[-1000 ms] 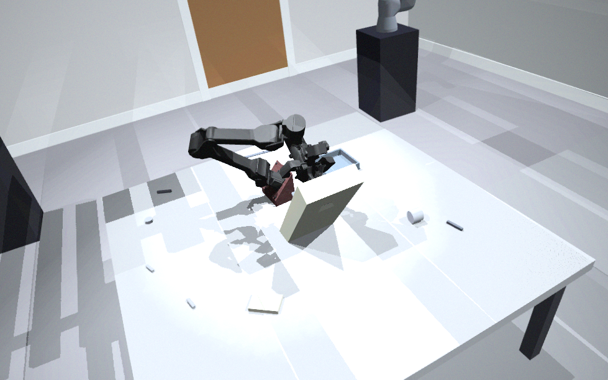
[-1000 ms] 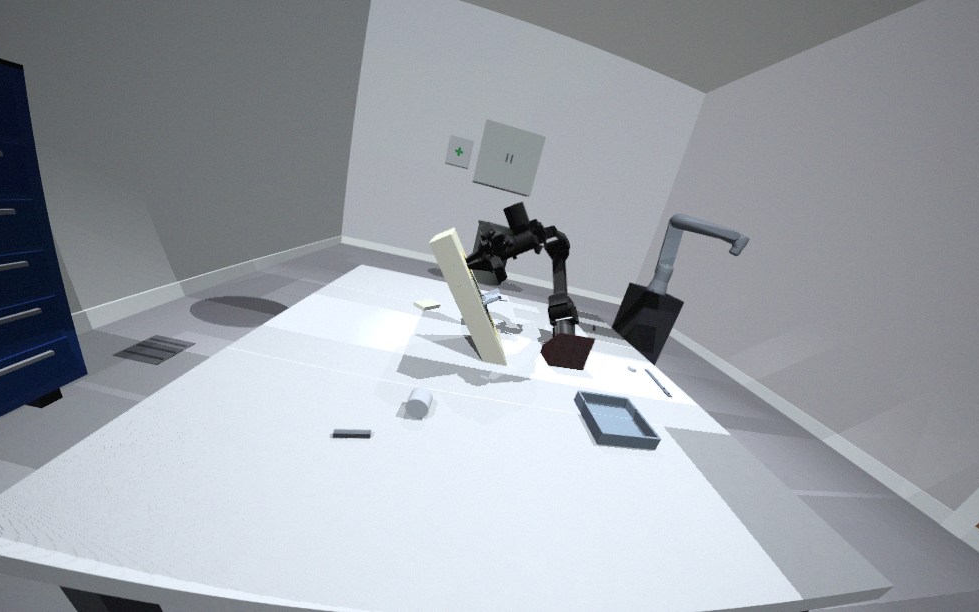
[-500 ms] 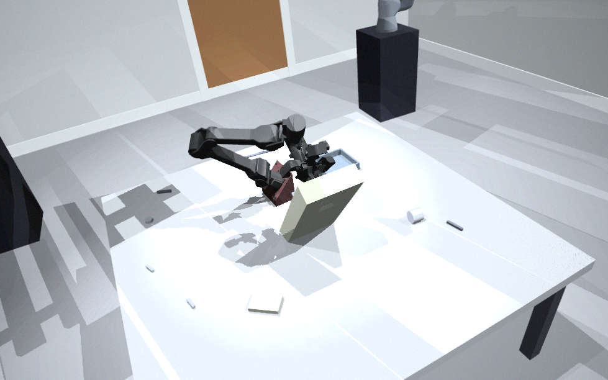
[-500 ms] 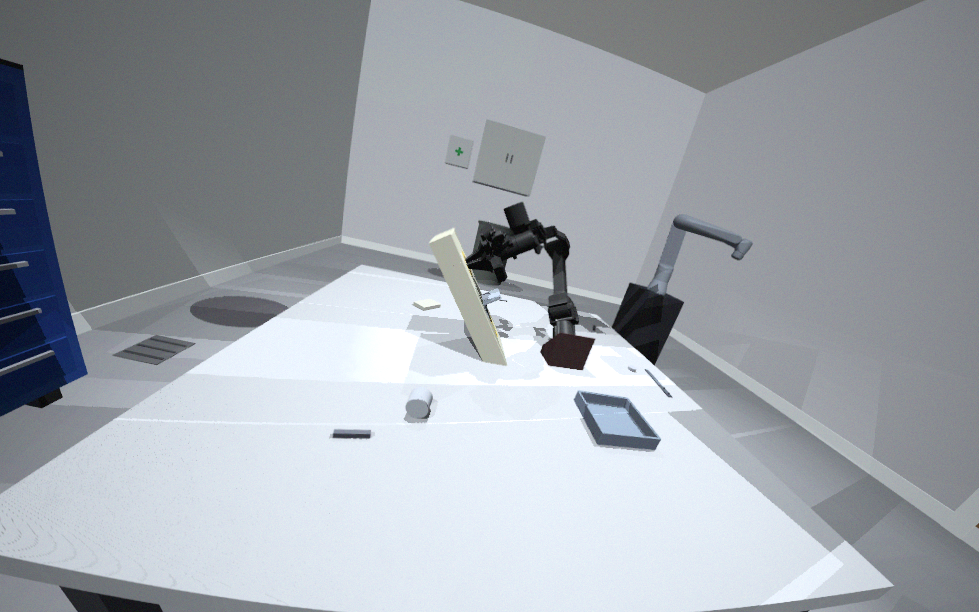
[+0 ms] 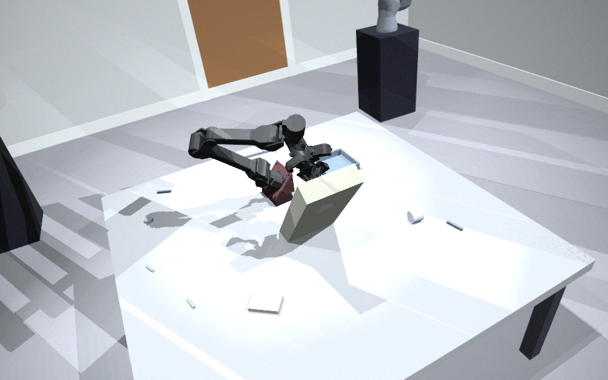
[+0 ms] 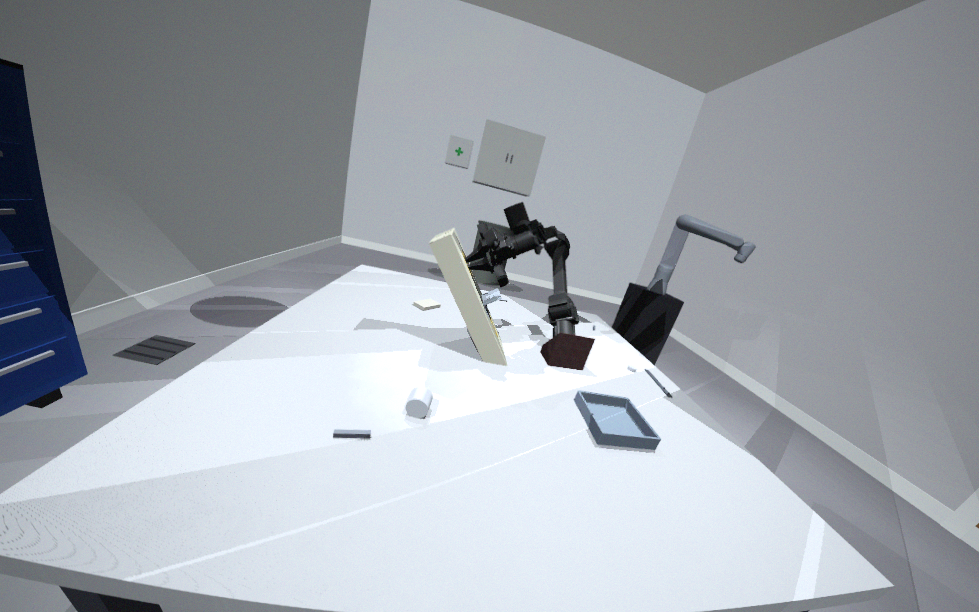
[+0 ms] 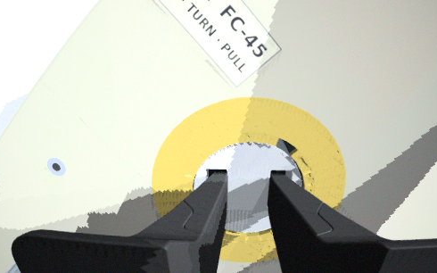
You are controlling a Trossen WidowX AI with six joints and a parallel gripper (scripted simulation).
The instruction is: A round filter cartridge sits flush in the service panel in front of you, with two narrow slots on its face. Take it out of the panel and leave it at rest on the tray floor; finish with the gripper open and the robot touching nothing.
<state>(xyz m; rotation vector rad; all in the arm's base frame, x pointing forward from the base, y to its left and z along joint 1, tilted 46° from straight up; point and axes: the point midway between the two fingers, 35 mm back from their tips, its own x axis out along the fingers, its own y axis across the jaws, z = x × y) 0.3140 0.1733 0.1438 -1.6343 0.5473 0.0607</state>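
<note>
Now: gripper tip 1 cm short of the round white filter cartridge and 1 cm above it. From my gripper tip the other things lie so: cream service panel: 4 cm behind, 8 cm below; then tray: 43 cm behind, 26 cm to the left, 23 cm below.
</note>
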